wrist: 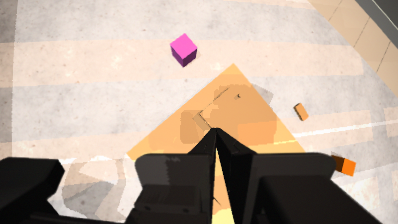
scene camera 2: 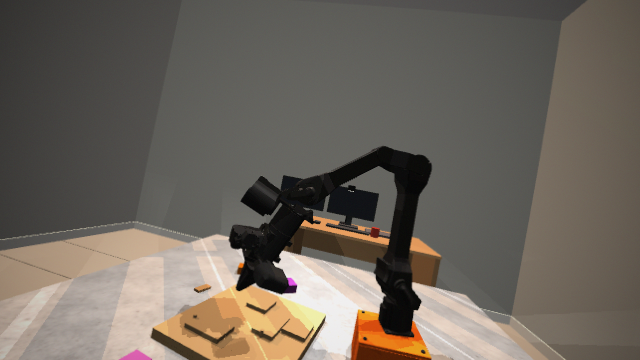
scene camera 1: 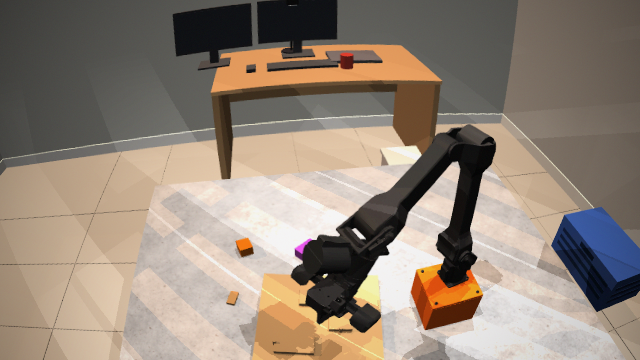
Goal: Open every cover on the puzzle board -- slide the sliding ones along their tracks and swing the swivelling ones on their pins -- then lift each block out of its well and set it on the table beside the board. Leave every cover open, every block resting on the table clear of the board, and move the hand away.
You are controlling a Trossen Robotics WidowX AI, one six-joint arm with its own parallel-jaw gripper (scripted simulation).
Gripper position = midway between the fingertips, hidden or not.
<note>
My gripper [scene camera 2: 237, 289] is shut and holds nothing.
My gripper shows as well in the wrist view [wrist: 215, 131] and in scene camera 1 [scene camera 1: 319, 323].
</note>
